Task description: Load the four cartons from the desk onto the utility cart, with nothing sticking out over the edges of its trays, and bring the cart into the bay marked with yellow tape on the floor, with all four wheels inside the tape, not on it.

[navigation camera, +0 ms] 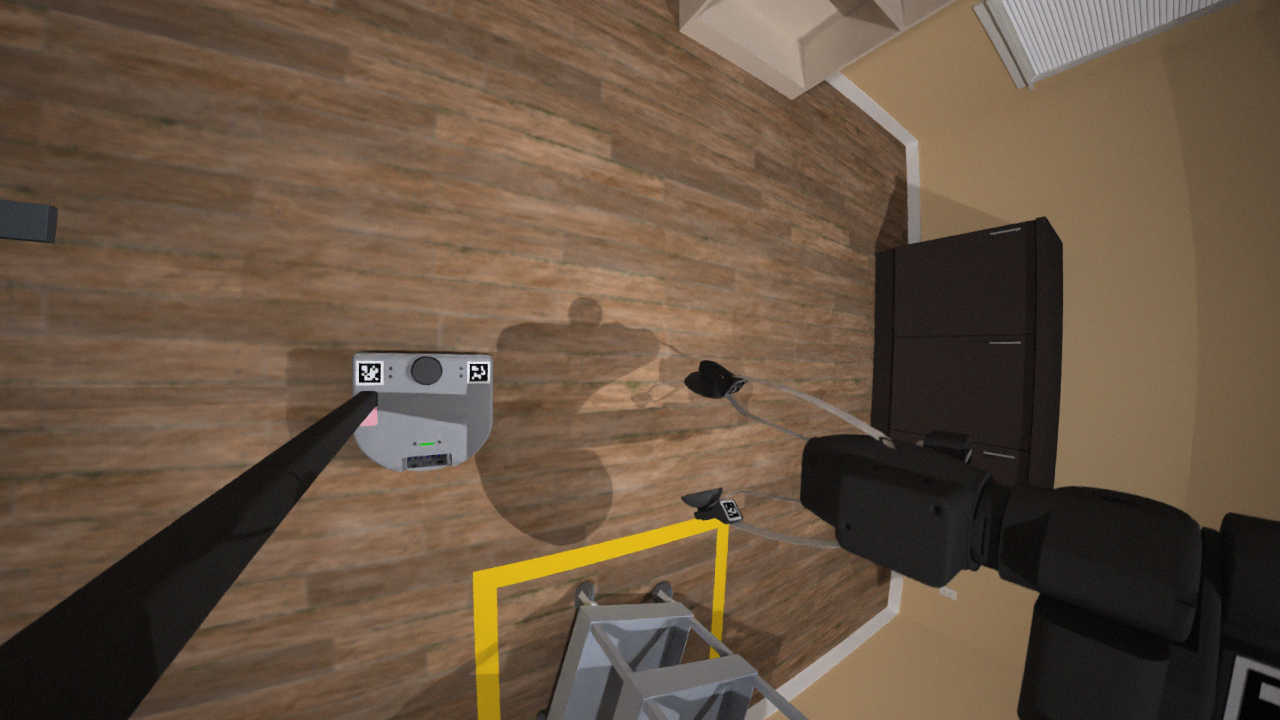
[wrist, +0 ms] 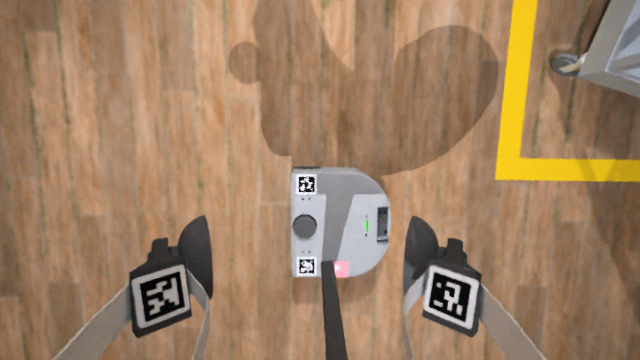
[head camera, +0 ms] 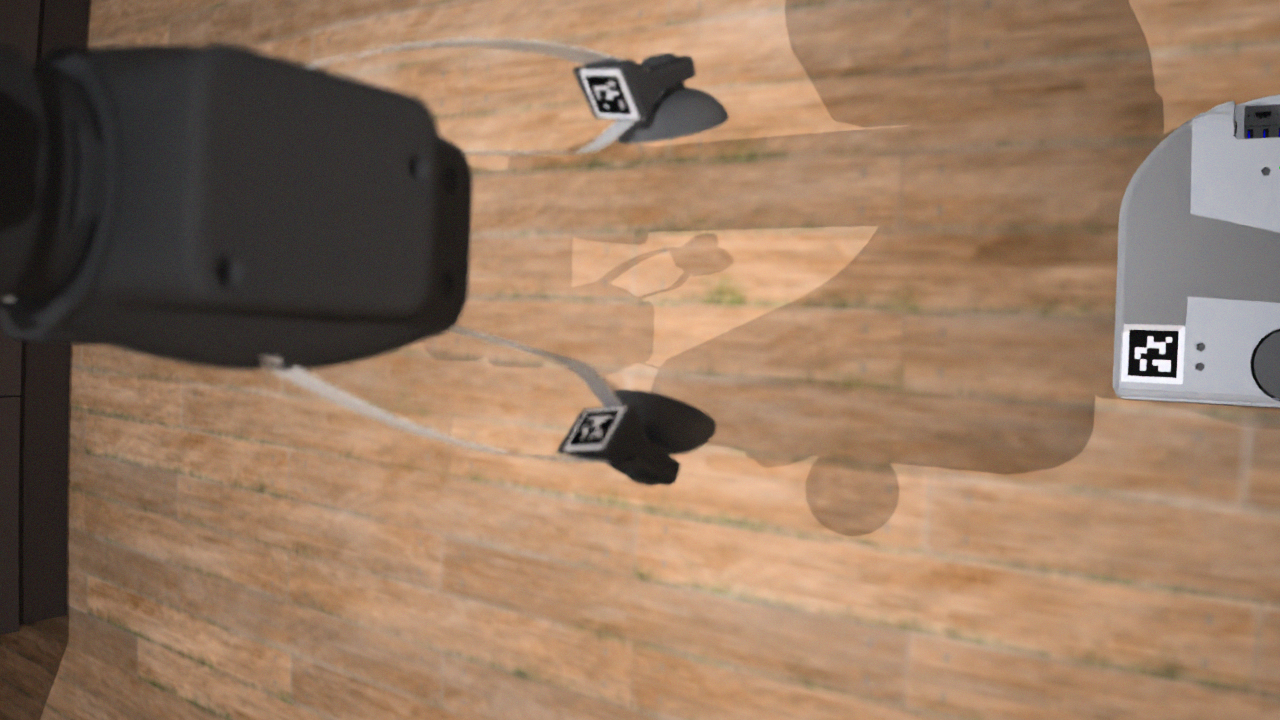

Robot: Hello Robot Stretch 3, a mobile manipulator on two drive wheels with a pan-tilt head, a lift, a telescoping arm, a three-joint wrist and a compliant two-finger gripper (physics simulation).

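Places are measured from the robot's base along level axes (x right, y ahead, z up), in millimetres.
Pixels of known places: gripper, between the fingertips: [navigation camera: 691, 436] [wrist: 309, 243] [head camera: 692, 274]; robot's base, origin of its link: [navigation camera: 426, 369] [wrist: 307, 213].
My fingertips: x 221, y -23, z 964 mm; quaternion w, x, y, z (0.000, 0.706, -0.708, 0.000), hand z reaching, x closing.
Note:
Ahead of a thing's pixels: the offset from my fingertips to its middle. "*": to the spot under its first point.
My gripper [head camera: 680, 273] [navigation camera: 704, 440] [wrist: 309, 244] is open, its fingers wide apart with nothing between them, held above the floor. The grey utility cart [navigation camera: 698, 673] [wrist: 605, 45] shows in part at the bottom of the navigation view and at the top right of the wrist view, apart from the gripper. The yellow tape [navigation camera: 595, 557] [wrist: 517, 90] runs around the visible end of the cart. Two casters at that end, a left one @[* dx +276, dy -793, dz -900 mm] [navigation camera: 585, 593] and a right one @[* dx +627, dy -907, dz -909 mm] [navigation camera: 662, 591], stand inside the tape. The cart's other end is cut off. The cartons and desk do not show.
My base [head camera: 1163, 268] [navigation camera: 420, 413] [wrist: 337, 210] stands on the wood floor outside the tape. A dark cabinet [navigation camera: 962, 295] stands against the wall beyond the arm. A pale piece of furniture [navigation camera: 751, 40] is at the top, and a dark grey block [navigation camera: 26, 221] at the far left.

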